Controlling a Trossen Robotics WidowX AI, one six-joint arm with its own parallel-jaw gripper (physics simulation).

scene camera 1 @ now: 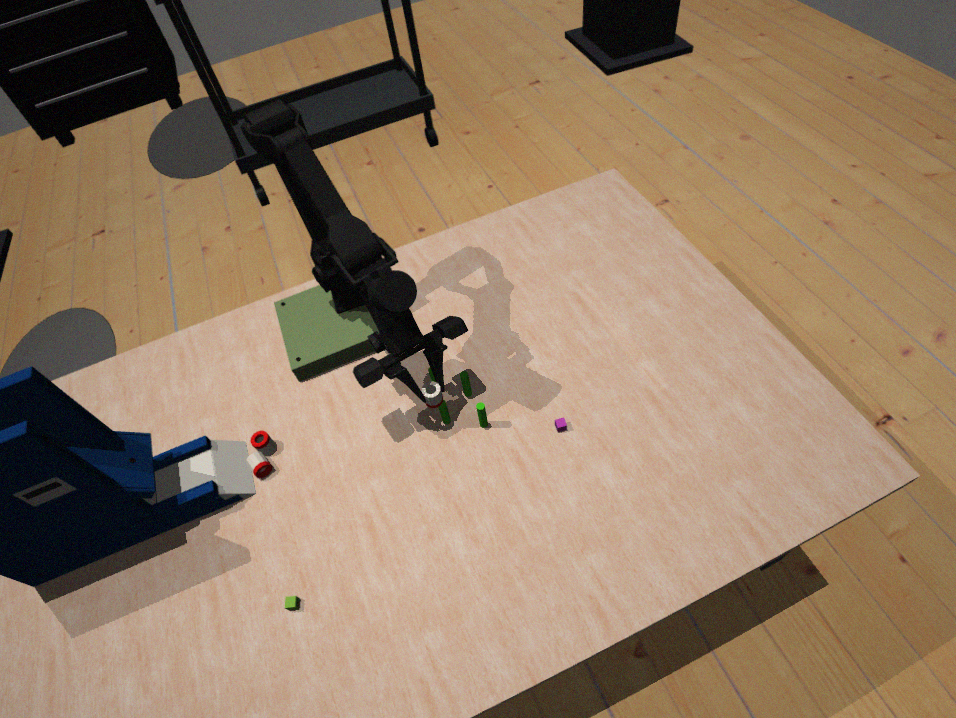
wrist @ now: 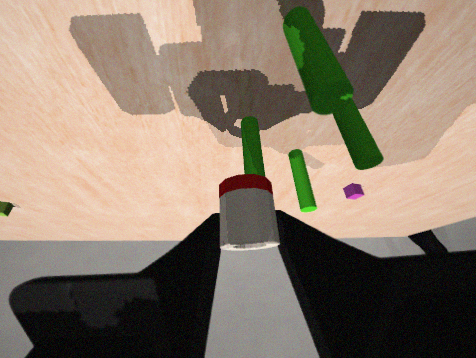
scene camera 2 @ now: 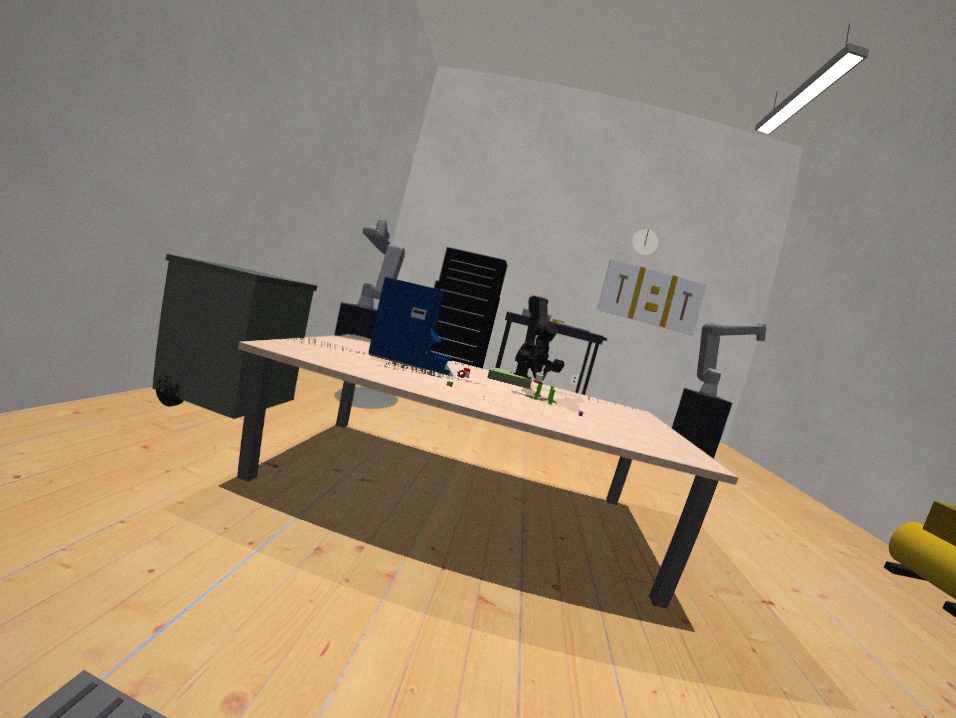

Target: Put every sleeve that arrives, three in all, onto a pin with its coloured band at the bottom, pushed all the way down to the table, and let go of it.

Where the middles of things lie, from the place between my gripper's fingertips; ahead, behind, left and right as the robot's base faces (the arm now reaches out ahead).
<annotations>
The blue feeder box [scene camera 1: 83, 492] is 530 mm to the right of my hand, 80 mm above it and 30 mm behind it.
</annotations>
